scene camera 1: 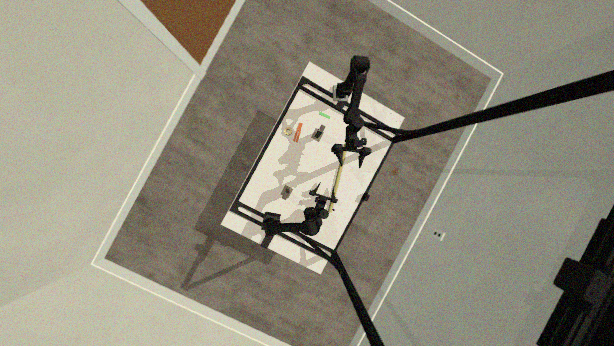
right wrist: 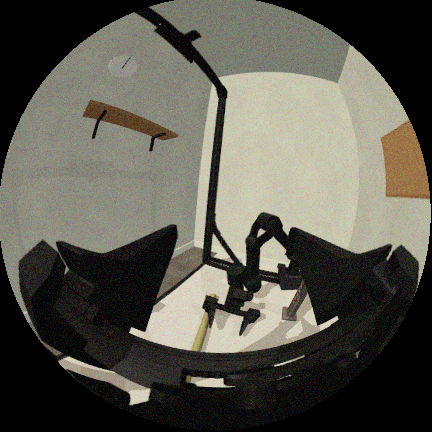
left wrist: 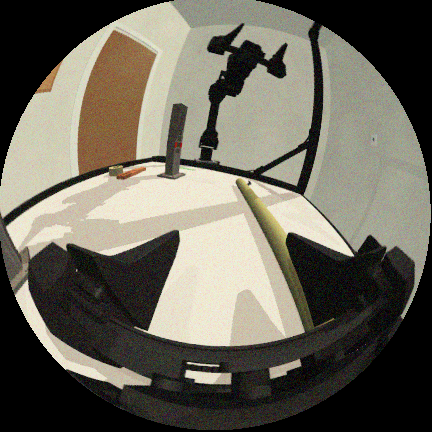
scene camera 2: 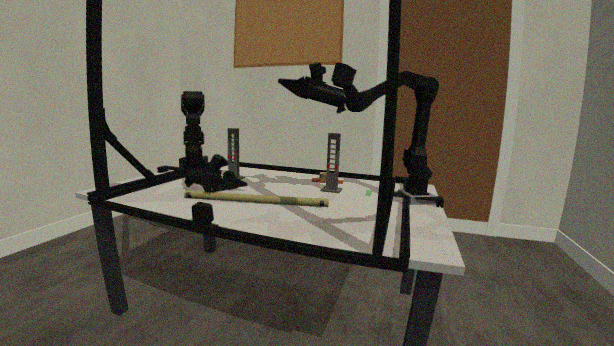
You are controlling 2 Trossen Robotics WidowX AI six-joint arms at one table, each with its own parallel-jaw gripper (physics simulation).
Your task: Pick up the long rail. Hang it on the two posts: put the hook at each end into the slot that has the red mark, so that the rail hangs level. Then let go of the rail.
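Frame: origin at the left arm's base, x ahead, y right, z down, level; centimetres.
Where they show: left gripper, fingertip midpoint: (scene camera 1: 327,184) (right wrist: 224,331) (left wrist: 234,237) (scene camera 2: 242,185); right gripper, fingertip midpoint: (scene camera 1: 350,167) (right wrist: 235,231) (scene camera 2: 278,80); left arm's base at its link origin: (scene camera 1: 270,223) (right wrist: 291,271); right arm's base at its link origin: (scene camera 1: 340,93) (left wrist: 204,159) (scene camera 2: 416,192).
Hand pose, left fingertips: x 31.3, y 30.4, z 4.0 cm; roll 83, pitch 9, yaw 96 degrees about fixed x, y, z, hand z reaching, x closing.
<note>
Each offset is from my left fingertips to the top centre of the thing.
The long yellow rail {dx +5.4, dy +7.3, dz +0.9 cm} (scene camera 1: 339,175) (scene camera 2: 260,200) (left wrist: 272,225) (right wrist: 201,335) lies on the table. A small dark hook shows at its far end in the left wrist view. Two grey upright posts with red marks stand behind it: one post {dx -10.6, dy -24.8, dz -17.8 cm} (scene camera 1: 286,192) (scene camera 2: 233,150) (right wrist: 295,302) and another post {dx +30.6, dy -12.8, dz -17.8 cm} (scene camera 1: 318,133) (scene camera 2: 334,160) (left wrist: 176,142). My left gripper (scene camera 1: 327,187) (scene camera 2: 243,183) (left wrist: 234,237) is open and empty, low beside the rail; the rail passes by its right-hand finger in the left wrist view. My right gripper (scene camera 1: 351,166) (scene camera 2: 281,81) (right wrist: 235,231) is open and empty, high above the table.
An orange bar {dx +29.3, dy -25.7, dz +2.4 cm} (scene camera 1: 298,132) (left wrist: 131,173) and a tape roll {dx +28.4, dy -32.2, dz +1.1 cm} (left wrist: 116,171) lie near one post, with a green strip {dx +44.5, dy -11.0, dz +3.5 cm} (scene camera 1: 324,115) (scene camera 2: 368,192) nearby. A black frame (scene camera 2: 250,241) runs around the table, with tall uprights (scene camera 2: 392,100) at its corners.
</note>
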